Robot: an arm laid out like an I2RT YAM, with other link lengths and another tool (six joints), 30 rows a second.
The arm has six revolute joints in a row. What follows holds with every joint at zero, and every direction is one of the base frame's. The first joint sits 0.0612 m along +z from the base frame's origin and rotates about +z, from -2.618 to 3.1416 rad. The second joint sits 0.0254 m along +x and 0.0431 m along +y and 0.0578 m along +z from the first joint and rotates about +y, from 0 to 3.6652 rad. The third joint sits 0.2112 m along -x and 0.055 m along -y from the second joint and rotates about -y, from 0 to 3.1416 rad. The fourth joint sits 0.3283 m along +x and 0.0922 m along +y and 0.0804 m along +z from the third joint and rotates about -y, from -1.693 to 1.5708 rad. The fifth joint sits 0.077 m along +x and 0.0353 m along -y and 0.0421 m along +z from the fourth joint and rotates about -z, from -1.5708 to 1.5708 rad. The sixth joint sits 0.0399 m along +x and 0.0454 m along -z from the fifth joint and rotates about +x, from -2.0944 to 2.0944 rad. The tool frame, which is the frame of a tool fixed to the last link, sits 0.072 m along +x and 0.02 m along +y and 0.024 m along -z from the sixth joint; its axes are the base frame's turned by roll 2.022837, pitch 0.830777 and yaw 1.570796 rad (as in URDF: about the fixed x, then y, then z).
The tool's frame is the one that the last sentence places.
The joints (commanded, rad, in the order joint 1, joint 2, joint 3, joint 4, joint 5, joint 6), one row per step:
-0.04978, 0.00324, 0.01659, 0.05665, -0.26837, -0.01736
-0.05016, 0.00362, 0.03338, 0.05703, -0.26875, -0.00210
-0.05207, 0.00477, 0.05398, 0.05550, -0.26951, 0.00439
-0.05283, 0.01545, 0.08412, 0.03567, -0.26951, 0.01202
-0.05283, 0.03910, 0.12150, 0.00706, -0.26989, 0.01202
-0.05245, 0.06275, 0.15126, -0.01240, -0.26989, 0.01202
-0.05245, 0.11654, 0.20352, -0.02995, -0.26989, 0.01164
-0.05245, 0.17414, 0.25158, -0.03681, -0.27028, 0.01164
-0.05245, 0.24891, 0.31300, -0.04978, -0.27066, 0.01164
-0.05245, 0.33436, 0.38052, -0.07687, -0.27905, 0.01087
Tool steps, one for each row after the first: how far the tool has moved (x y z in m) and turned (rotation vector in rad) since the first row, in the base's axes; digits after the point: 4 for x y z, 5 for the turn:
-0.0013, 0.0003, 0.0088, 0.01398, -0.01346, 0.00115
-0.0029, 0.0000, 0.0187, 0.01929, -0.02995, 0.00068
-0.0048, 0.0001, 0.0273, 0.02672, -0.02794, 0.00055
-0.0062, 0.0002, 0.0340, 0.02748, -0.01307, 0.00072
-0.0068, 0.0003, 0.0386, 0.02819, 0.00026, 0.00091
-0.0059, 0.0003, 0.0459, 0.02882, 0.01923, 0.00062
-0.0035, 0.0002, 0.0519, 0.02967, 0.03562, 0.00078
0.0006, 0.0000, 0.0583, 0.03104, 0.06190, 0.00080
0.0059, 0.0006, 0.0618, 0.03248, 0.10681, 0.00855

